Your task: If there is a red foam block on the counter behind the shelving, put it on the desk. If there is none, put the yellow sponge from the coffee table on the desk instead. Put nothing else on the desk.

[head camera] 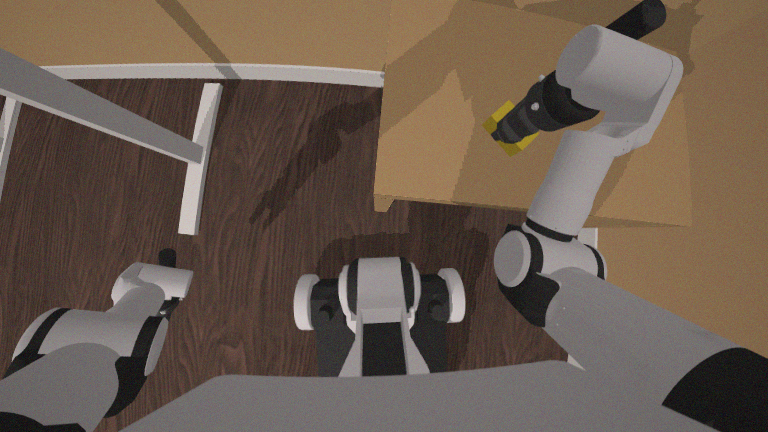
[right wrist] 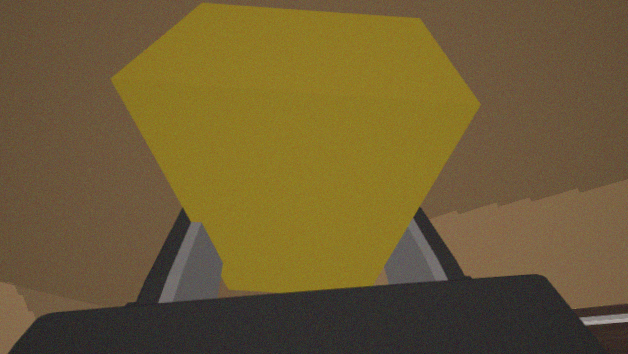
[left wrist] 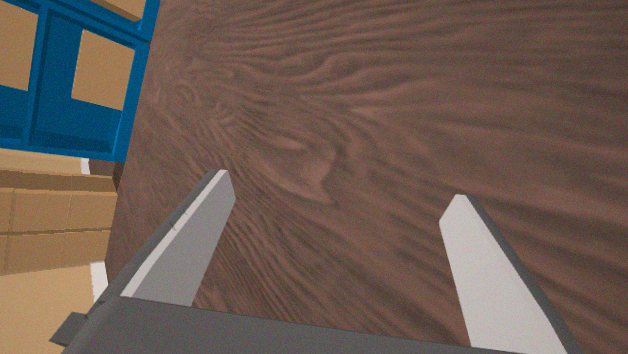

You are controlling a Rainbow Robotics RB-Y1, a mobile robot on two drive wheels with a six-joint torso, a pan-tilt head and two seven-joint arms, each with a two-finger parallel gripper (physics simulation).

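Places are measured from the robot's base along level axes (x back, y left, z down), in metres.
Pixels of known places: left gripper, fingertip midpoint: [left wrist: 336, 196]; right gripper, fingertip midpoint: [head camera: 504, 127] [right wrist: 299, 180].
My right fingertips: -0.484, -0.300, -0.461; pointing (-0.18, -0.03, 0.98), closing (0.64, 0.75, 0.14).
Behind a point stands the place of what it marks, as x, y, z.
The yellow sponge [head camera: 502, 115] @[-0.494, -0.276, -0.496] [right wrist: 300, 125] @[-0.440, -0.332, -0.496] lies on the tan coffee table [head camera: 418, 166] @[-0.395, -0.093, -0.451] at the upper right of the head view, partly hidden by my right gripper. My right gripper [head camera: 498, 137] @[-0.484, -0.300, -0.461] [right wrist: 304, 217] @[-0.484, -0.300, -0.461] points down at it, and in the right wrist view its fingers are shut against both sides of the sponge. The fingertips are hidden behind the sponge there. My left gripper [left wrist: 336, 196] @[-0.011, 0.672, -0.295] is open and empty above the dark wood floor. No red foam block shows in these views.
A white and grey frame [head camera: 199, 161] @[-0.580, 0.768, -0.035] stands at the left of the head view. A white strip [head camera: 300, 73] @[-0.946, 0.312, -0.056] runs along the floor's far edge. Blue shelving [left wrist: 127, 100] @[2.164, 0.750, -0.063] with tan panels and a stack of tan boxes [left wrist: 40, 210] @[2.285, -0.145, -0.410] stand at the left of the left wrist view.
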